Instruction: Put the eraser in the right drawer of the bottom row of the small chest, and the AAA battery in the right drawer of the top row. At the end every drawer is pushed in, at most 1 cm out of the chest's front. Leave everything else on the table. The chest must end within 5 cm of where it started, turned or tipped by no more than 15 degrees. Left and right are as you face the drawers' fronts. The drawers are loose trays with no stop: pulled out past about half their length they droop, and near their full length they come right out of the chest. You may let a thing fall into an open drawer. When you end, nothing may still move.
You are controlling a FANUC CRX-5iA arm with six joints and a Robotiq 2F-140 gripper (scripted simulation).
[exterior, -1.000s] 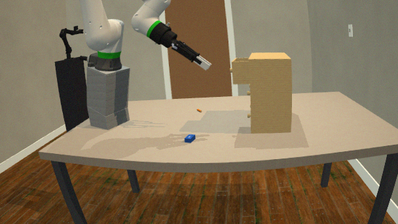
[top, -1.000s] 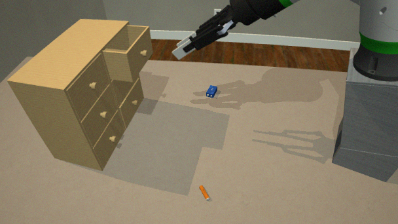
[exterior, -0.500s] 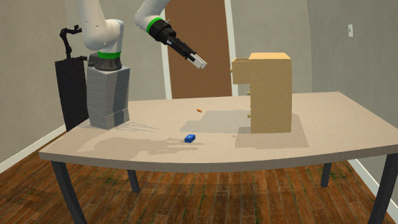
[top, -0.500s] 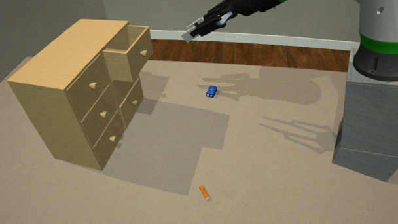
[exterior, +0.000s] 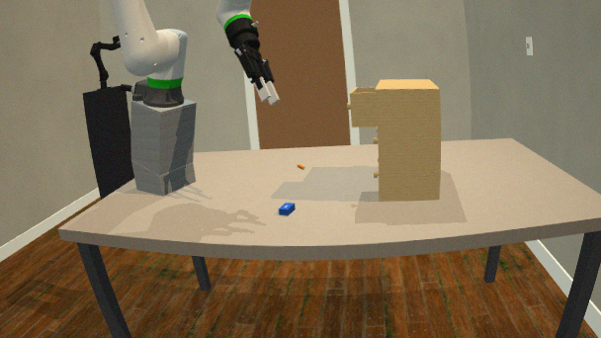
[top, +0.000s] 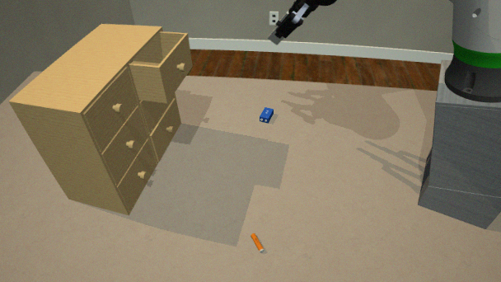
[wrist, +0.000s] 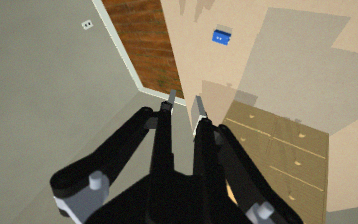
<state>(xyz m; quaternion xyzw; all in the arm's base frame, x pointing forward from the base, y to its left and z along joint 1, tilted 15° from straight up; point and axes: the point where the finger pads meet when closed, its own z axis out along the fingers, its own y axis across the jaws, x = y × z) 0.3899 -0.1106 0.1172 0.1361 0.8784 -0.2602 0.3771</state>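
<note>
Now: the orange AAA battery 34 cm to the left of my hand and 31 cm below it. Also, from my hand: white eraser 41 cm ahead, 30 cm below, 13 cm to the left; small blue block 30 cm below, 5 cm to the right, 4 cm ahead.
</note>
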